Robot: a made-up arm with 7 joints. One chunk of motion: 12 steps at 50 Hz.
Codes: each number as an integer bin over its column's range. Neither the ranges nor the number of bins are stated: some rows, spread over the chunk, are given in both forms.
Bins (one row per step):
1: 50 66 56 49 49 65 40
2: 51 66 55 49 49 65 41
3: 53 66 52 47 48 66 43
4: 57 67 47 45 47 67 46
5: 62 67 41 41 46 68 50
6: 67 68 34 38 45 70 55
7: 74 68 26 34 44 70 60
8: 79 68 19 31 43 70 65
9: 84 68 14 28 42 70 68
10: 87 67 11 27 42 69 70
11: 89 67 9 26 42 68 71
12: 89 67 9 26 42 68 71
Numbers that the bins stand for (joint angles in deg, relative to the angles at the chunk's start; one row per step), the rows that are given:
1: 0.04 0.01 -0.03 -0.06 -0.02 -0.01 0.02
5: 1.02 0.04 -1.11 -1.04 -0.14 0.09 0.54
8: 2.41 0.07 -2.69 -2.27 -0.27 0.15 1.31
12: 3.23 0.04 -3.41 -2.88 -0.31 0.09 1.63
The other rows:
2: 0.12 0.01 -0.10 -0.06 -0.02 -0.01 0.07
3: 0.29 0.01 -0.31 -0.30 -0.06 0.03 0.17
4: 0.61 0.04 -0.68 -0.55 -0.10 0.06 0.33
6: 1.43 0.07 -1.61 -1.41 -0.18 0.15 0.80
7: 2.00 0.07 -2.19 -1.90 -0.22 0.15 1.06
9: 2.82 0.07 -3.05 -2.63 -0.31 0.15 1.47
10: 3.07 0.04 -3.27 -2.76 -0.31 0.12 1.57
11: 3.23 0.04 -3.41 -2.88 -0.31 0.09 1.63

